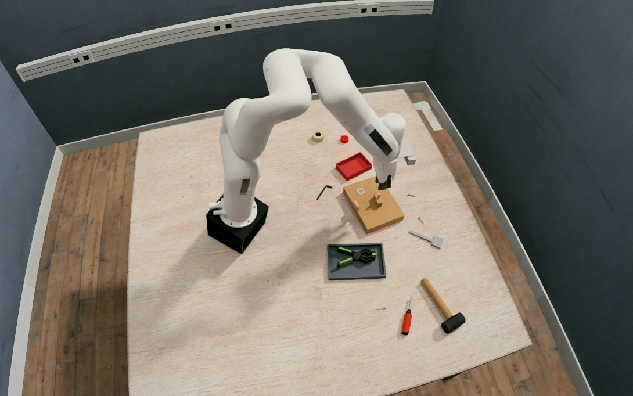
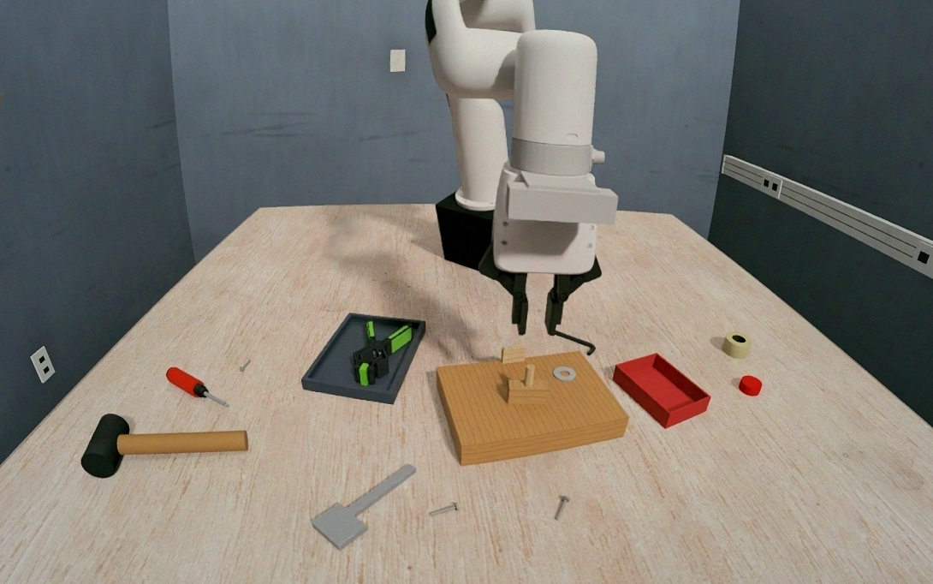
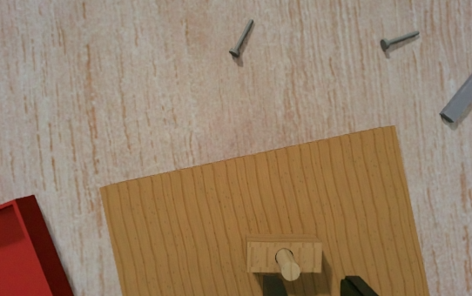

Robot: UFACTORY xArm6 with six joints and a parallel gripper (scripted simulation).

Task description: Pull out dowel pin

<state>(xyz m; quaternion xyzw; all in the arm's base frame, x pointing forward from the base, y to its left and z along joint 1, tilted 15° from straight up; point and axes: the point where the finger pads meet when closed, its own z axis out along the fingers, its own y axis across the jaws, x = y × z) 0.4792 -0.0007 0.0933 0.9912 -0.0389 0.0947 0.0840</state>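
My gripper is now 90 mm above the dowel pin. Round my hand: small wooden block: 110 mm below; then red tray: 200 mm to the left, 140 mm below, 20 mm behind; then washer: 110 mm below, 60 mm to the left, 50 mm behind.
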